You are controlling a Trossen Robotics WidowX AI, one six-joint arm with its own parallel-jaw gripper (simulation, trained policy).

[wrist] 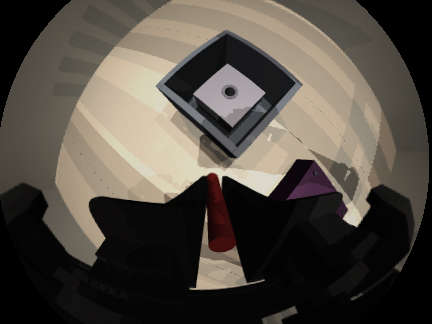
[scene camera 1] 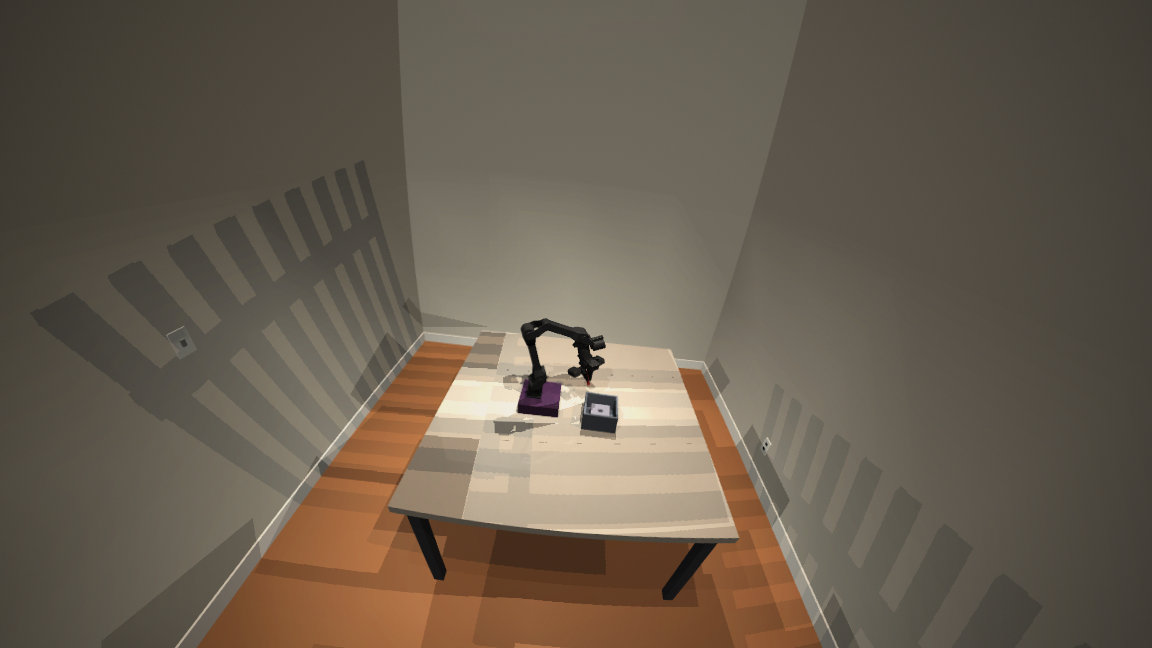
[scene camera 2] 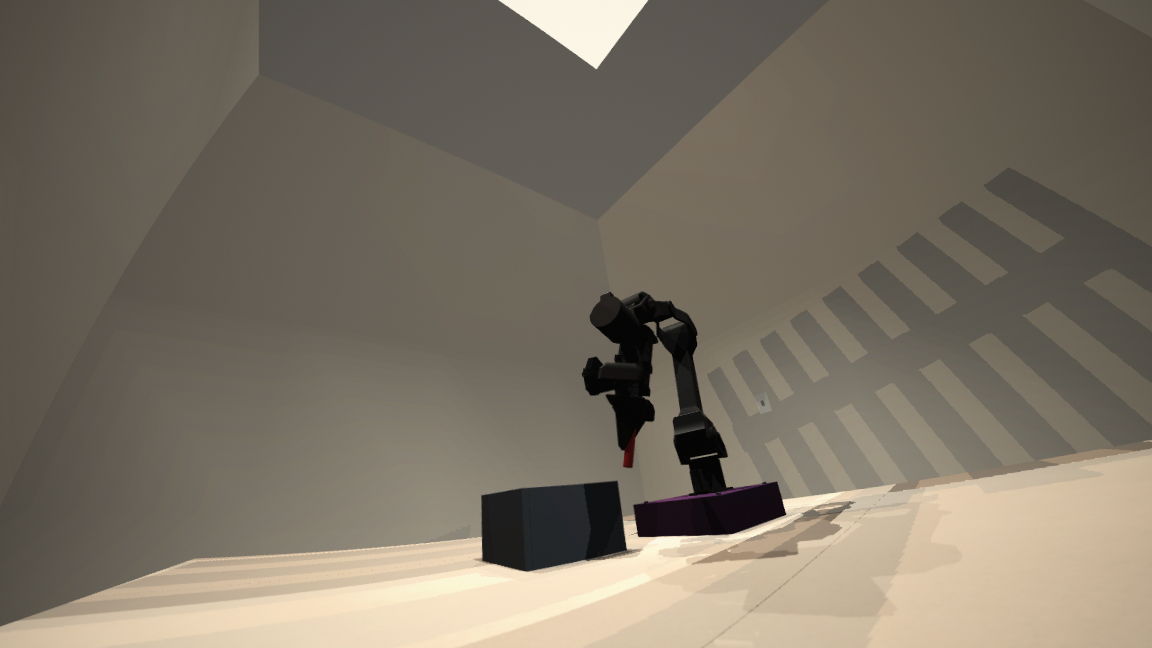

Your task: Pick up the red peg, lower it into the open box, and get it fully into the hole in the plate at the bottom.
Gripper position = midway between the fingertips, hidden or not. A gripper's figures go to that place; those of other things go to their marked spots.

The gripper [wrist: 214, 180] is 10 cm from the lens. A red peg [wrist: 221, 238] is 6 cm from the lens. A dark box [wrist: 279, 85] is 24 cm from the lens. A light grey plate [wrist: 228, 96]: 21 cm from the lens. The marked spots on the red peg and the light grey plate are 19 cm apart.
